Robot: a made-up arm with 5 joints.
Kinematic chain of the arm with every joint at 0, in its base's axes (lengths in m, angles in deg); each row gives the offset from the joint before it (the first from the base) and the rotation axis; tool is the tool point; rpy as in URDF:
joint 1: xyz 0 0 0.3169 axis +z
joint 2: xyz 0 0 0 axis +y
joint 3: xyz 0.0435 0 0.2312 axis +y
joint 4: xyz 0.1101 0 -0.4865 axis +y
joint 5: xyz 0.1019 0 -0.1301 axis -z
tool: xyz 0 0 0 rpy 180 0 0
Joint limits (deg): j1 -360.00..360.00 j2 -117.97..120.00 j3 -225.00..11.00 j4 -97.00..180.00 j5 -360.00..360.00
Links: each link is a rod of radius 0.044 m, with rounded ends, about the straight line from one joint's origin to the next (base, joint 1, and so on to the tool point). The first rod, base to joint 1, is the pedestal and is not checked.
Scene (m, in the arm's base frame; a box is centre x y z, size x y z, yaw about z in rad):
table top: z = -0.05
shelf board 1: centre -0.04 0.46 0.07 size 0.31 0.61 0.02 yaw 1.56
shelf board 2: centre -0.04 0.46 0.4 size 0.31 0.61 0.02 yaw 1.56
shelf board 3: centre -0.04 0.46 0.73 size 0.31 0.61 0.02 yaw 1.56
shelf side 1: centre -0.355 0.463 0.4 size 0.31 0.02 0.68 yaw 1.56
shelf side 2: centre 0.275 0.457 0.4 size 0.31 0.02 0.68 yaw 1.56
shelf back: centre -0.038 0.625 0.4 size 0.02 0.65 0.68 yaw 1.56
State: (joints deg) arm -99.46 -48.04 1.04 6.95 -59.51
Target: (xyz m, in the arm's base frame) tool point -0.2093 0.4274 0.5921
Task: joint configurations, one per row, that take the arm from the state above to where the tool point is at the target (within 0.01 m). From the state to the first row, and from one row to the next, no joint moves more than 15 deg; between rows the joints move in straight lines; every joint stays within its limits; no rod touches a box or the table.
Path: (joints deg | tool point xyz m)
1: -114.07 -53.60 1.71 -0.74 -59.51 | -0.1859 -0.4161 0.2775
2: -128.69 -59.16 2.39 -8.44 -59.51 | -0.2825 -0.3527 0.3362
3: -143.30 -64.72 3.06 -16.13 -59.51 | -0.3517 -0.2622 0.3930
4: -157.92 -70.28 3.73 -23.82 -59.51 | -0.3861 -0.1566 0.4460
5: -172.53 -75.84 4.41 -31.51 -59.51 | -0.3834 -0.0503 0.4935
6: -187.14 -81.40 5.08 -39.21 -59.51 | -0.3474 0.0435 0.5344
7: -201.76 -86.96 5.75 -46.90 -59.51 | -0.2865 0.1144 0.5675
8: -216.37 -92.52 6.43 -54.59 -59.51 | -0.2122 0.1563 0.5921
9: -223.26 -83.58 -1.42 -40.06 -59.51 | -0.2311 0.2175 0.6114
10: -230.14 -74.65 -9.26 -25.52 -59.51 | -0.2389 0.2862 0.6173
11: -237.02 -65.71 -17.11 -10.99 -59.51 | -0.2322 0.3579 0.6104
12: -243.91 -56.78 -24.96 3.55 -59.51 | -0.2093 0.4274 0.5921

